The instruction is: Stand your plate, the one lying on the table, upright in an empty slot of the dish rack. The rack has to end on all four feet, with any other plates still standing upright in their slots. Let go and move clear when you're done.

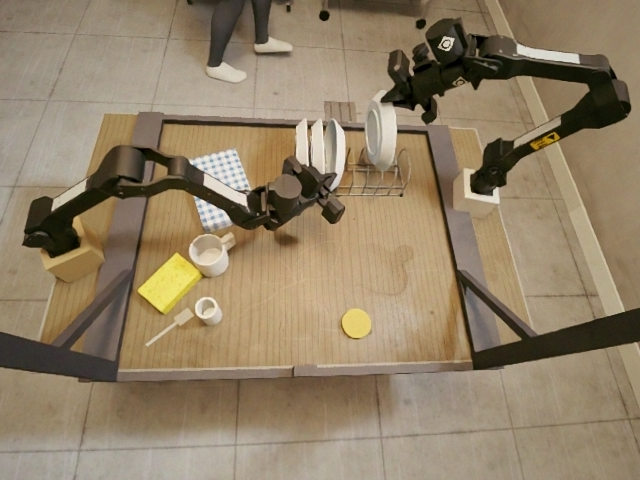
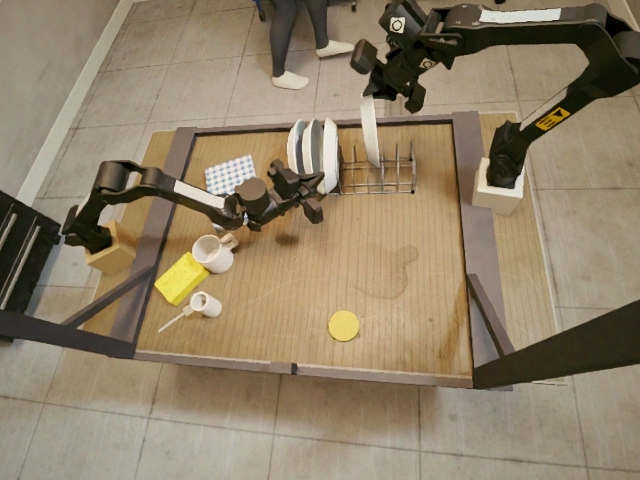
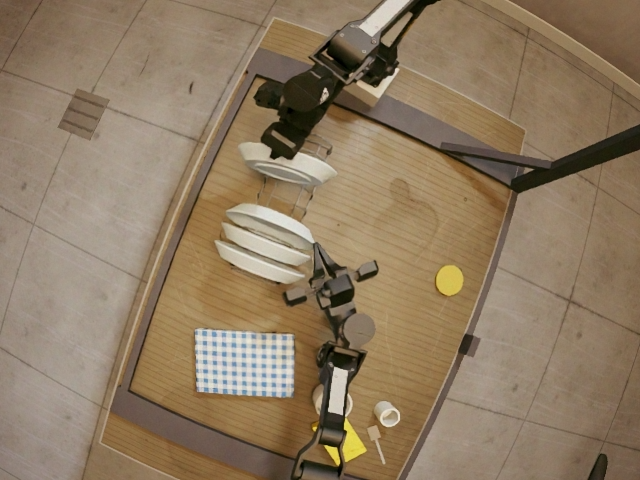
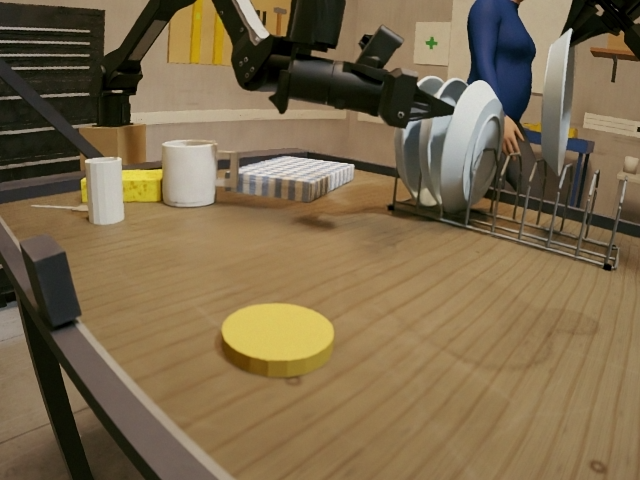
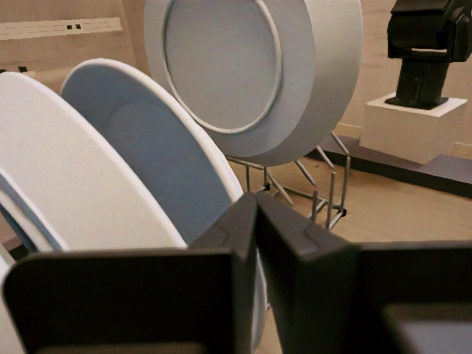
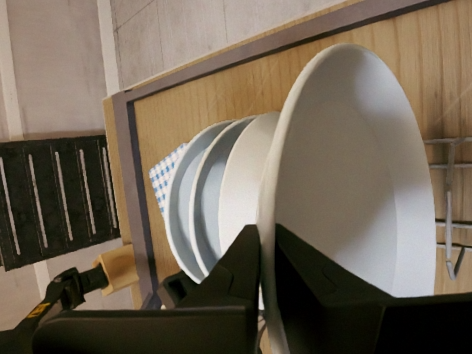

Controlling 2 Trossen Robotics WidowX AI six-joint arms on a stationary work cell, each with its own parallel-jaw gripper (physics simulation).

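Pixels of known places: left gripper, fingertip midpoint: (image 1: 336, 174) (image 2: 324, 173) (image 3: 315, 242) (image 4: 453, 110) (image 5: 254, 203); right gripper, fingertip midpoint: (image 1: 381, 102) (image 2: 364, 95) (image 3: 272, 157) (image 6: 262, 234); left arm's base at its link origin: (image 1: 62, 241) (image 2: 100, 241) (image 4: 112, 125) (image 6: 101, 276); right arm's base at its link origin: (image 1: 481, 185) (image 2: 501, 177) (image 3: 371, 72) (image 5: 415, 102).
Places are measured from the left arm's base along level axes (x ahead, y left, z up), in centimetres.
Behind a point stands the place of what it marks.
My right gripper (image 1: 386, 100) @[y -11.2, x 78.2, z 17.5 cm] (image 2: 368, 94) @[y -11.2, x 78.2, z 17.5 cm] (image 6: 262, 234) @[y -11.2, x 78.2, z 17.5 cm] is shut on the upper rim of a white plate (image 1: 379, 135) @[y -16.8, x 74.9, z 13.2 cm] (image 2: 369, 131) @[y -19.5, x 74.9, z 15.4 cm] (image 4: 556, 103) @[y -22.5, x 74.6, z 8.9 cm] (image 5: 225, 65) @[y -13.9, x 76.4, z 9.3 cm] (image 6: 345, 175) @[y -10.2, x 78.5, z 9.5 cm]. The plate hangs nearly upright over the right part of the wire dish rack (image 1: 369, 195) @[y -20.5, x 75.6, z -8.8 cm] (image 2: 372, 193) @[y -19.8, x 74.4, z -8.8 cm] (image 4: 607, 266) @[y -25.6, x 83.9, z -8.9 cm], its lower edge near the wire tops; whether it is between wires is unclear. Three other plates stand at the rack's left end, the nearest one (image 1: 336, 147) @[y -7.9, x 70.2, z 1.7 cm] (image 2: 330, 149) @[y -13.8, x 66.9, z 8.7 cm] (image 4: 470, 155) @[y -15.9, x 66.0, z 0.7 cm] facing the free slots. My left gripper (image 3: 315, 245) @[y -17.7, x 63.0, z 6.2 cm] (image 4: 451, 108) @[y -17.7, x 63.0, z 6.2 cm] (image 5: 254, 203) @[y -17.7, x 63.0, z 6.2 cm] is shut and empty, its tips at that plate's edge; contact is unclear.
A checked cloth (image 1: 222, 170) @[y 5.3, x 41.5, z -6.3 cm] (image 3: 244, 362) @[y 0.7, x 39.2, z -6.3 cm] lies left of the rack. A white mug (image 1: 209, 255) @[y -15.5, x 27.5, z -8.6 cm], a yellow sponge (image 1: 169, 283) @[y -18.6, x 16.3, z -6.0 cm], a small white cup (image 1: 208, 311) @[y -28.5, x 21.1, z -9.1 cm] and a spatula (image 1: 168, 330) @[y -27.8, x 11.0, z -9.3 cm] are at the left. A yellow disc (image 1: 356, 323) @[y -49.6, x 50.5, z -8.2 cm] (image 4: 277, 333) @[y -50.1, x 50.7, z -8.2 cm] lies near the front edge.
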